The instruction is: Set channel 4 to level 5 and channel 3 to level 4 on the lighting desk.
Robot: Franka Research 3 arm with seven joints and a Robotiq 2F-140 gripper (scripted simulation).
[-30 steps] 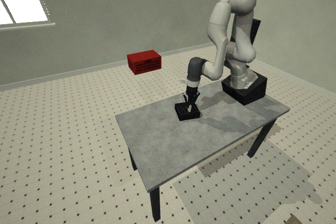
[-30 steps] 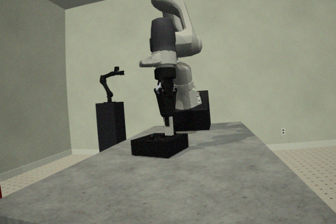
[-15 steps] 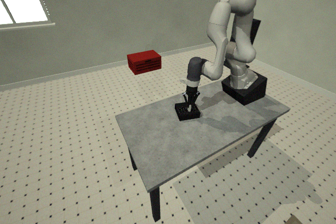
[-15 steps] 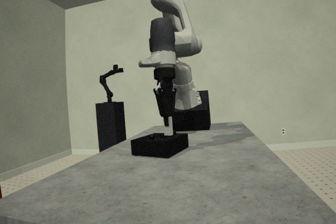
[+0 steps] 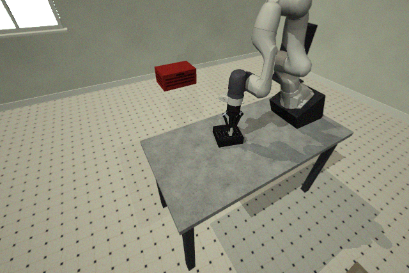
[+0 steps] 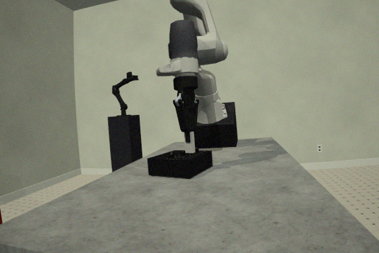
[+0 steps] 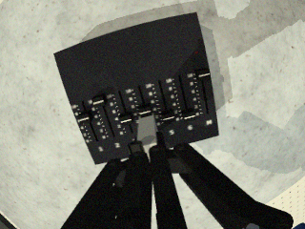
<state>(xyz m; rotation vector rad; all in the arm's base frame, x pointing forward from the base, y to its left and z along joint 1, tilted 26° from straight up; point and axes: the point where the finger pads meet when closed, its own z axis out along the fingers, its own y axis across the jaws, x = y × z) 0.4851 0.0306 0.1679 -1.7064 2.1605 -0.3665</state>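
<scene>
Right now my hand is 30 mm above the fader cap and 20 mm to the left of it. Also, from my hand: fader 30 mm below, 20 mm to the right, 20 mm ahead.
</scene>
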